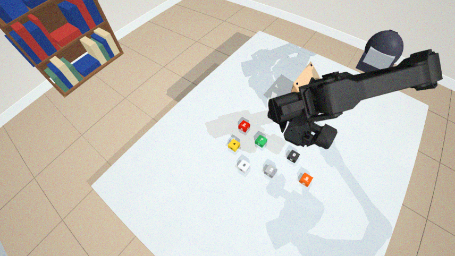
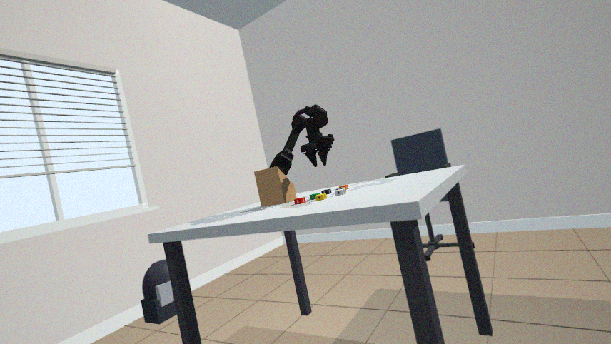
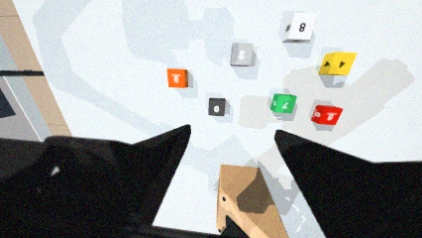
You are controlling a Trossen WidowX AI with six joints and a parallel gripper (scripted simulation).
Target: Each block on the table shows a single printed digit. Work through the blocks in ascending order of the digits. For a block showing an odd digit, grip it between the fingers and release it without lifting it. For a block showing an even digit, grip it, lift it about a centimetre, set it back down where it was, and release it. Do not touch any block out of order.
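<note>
Now: gripper tip 120 mm above the black block, 20 mm to the right of it and 10 mm past it. The rest, counted from my gripper tip: orange block: 120 mm below, 90 mm to the left, 50 mm ahead; green block marked 7: 120 mm below, 110 mm to the right, 10 mm behind; grey block marked 2: 120 mm below, 80 mm ahead, 30 mm to the right.
</note>
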